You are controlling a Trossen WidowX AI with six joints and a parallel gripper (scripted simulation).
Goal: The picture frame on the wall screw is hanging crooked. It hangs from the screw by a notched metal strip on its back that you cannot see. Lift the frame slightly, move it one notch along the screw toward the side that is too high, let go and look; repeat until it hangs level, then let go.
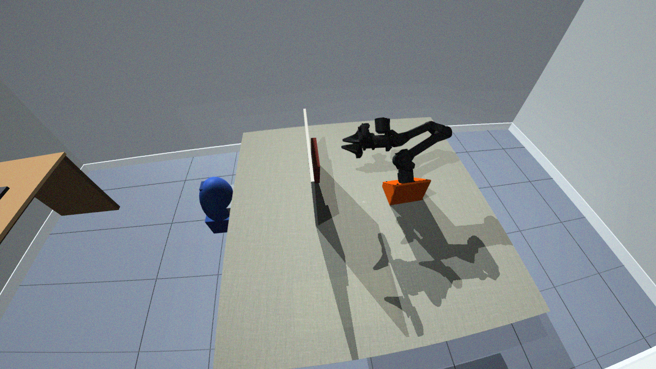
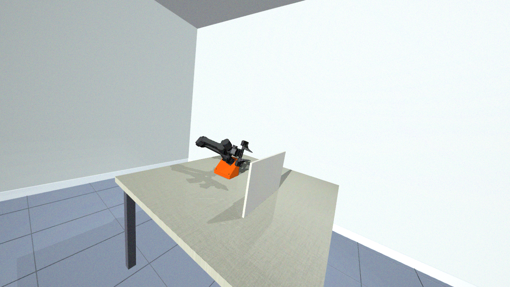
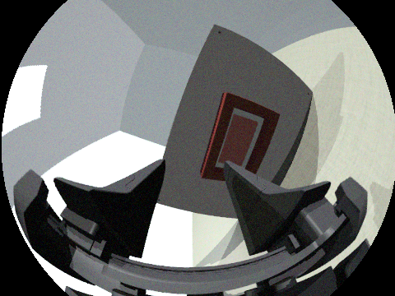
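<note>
Now: gripper tip 13 cm short of the dark red picture frame and 10 cm above it. Also, from my gripper tip: white wall panel 14 cm ahead, 11 cm below, 2 cm to the left.
</note>
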